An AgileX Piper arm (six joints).
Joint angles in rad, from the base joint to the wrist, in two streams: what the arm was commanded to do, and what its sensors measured. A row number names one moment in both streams.
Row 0, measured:
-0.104, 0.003, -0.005, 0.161, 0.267, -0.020
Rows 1 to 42, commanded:
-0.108, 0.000, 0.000, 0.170, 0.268, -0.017
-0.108, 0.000, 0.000, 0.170, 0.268, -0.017
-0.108, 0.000, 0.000, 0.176, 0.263, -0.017
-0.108, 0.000, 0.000, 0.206, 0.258, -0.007
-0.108, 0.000, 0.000, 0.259, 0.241, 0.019
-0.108, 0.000, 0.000, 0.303, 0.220, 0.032
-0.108, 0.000, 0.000, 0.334, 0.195, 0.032
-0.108, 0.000, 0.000, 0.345, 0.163, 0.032
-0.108, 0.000, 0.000, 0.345, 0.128, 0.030
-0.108, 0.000, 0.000, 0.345, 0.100, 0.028
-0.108, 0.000, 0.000, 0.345, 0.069, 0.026
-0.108, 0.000, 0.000, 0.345, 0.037, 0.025
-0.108, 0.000, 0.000, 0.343, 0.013, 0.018
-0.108, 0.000, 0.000, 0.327, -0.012, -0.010
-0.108, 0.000, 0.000, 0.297, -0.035, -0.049
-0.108, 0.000, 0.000, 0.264, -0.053, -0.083
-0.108, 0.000, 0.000, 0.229, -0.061, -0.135
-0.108, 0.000, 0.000, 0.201, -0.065, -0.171
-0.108, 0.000, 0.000, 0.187, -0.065, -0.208
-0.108, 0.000, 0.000, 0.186, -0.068, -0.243
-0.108, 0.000, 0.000, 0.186, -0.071, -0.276
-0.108, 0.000, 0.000, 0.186, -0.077, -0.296
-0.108, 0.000, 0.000, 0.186, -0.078, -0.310
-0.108, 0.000, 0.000, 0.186, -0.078, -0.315
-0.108, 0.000, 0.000, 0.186, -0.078, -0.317
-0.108, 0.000, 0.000, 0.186, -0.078, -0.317
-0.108, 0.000, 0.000, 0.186, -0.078, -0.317
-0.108, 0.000, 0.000, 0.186, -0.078, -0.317
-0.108, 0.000, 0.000, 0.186, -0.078, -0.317
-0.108, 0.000, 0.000, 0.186, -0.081, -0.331
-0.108, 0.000, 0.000, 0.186, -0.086, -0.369
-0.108, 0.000, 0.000, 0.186, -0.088, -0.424
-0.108, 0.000, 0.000, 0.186, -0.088, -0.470
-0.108, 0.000, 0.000, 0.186, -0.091, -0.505
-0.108, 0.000, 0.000, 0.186, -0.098, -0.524
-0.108, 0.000, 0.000, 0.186, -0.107, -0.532
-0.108, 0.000, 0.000, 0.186, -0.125, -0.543
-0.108, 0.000, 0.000, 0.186, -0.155, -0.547
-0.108, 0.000, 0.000, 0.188, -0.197, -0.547
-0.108, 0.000, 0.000, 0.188, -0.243, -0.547
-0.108, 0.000, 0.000, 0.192, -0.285, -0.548
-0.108, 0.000, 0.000, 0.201, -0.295, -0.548
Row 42, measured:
-0.104, 0.003, -0.005, 0.195, -0.174, -0.528
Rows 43 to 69, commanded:
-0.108, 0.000, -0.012, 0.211, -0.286, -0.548
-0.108, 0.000, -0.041, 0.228, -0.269, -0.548
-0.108, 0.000, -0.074, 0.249, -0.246, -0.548
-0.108, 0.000, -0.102, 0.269, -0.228, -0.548
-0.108, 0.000, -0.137, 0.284, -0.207, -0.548
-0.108, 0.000, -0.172, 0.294, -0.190, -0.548
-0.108, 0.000, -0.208, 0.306, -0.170, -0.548
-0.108, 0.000, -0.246, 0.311, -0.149, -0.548
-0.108, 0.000, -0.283, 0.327, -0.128, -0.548
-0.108, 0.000, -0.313, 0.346, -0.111, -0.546
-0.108, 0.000, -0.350, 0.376, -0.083, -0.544
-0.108, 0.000, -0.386, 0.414, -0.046, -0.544
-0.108, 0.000, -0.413, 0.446, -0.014, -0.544
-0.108, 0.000, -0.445, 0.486, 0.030, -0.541
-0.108, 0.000, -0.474, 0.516, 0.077, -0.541
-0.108, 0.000, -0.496, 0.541, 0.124, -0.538
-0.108, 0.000, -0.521, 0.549, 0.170, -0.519
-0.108, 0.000, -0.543, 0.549, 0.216, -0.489
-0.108, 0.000, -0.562, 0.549, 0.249, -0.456
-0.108, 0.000, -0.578, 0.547, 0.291, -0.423
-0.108, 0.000, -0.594, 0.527, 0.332, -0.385
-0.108, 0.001, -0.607, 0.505, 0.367, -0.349
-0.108, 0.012, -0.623, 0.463, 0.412, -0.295
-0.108, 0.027, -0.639, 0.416, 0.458, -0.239
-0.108, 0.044, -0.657, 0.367, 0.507, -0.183
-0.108, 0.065, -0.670, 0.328, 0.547, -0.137
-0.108, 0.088, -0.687, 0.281, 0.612, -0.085
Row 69, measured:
-0.104, 0.018, -0.638, 0.437, 0.423, -0.271
